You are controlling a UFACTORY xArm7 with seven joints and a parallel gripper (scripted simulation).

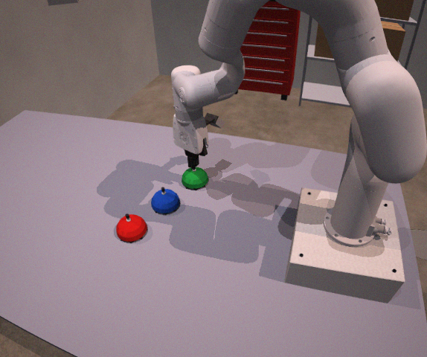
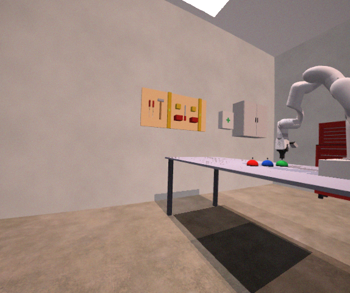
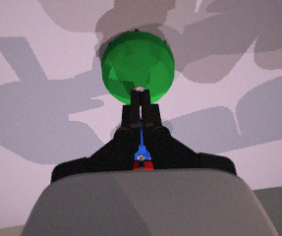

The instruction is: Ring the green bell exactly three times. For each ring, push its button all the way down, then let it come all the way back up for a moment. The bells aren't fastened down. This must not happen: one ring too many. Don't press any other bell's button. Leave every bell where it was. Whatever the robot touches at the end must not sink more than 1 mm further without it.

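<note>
The green bell is 4 cm below my hand. The rest, counted from my hand: red bell (7 cm ahead, 25 cm to the left, 4 cm below); then blue bell (3 cm ahead, 13 cm to the left, 4 cm below).
</note>
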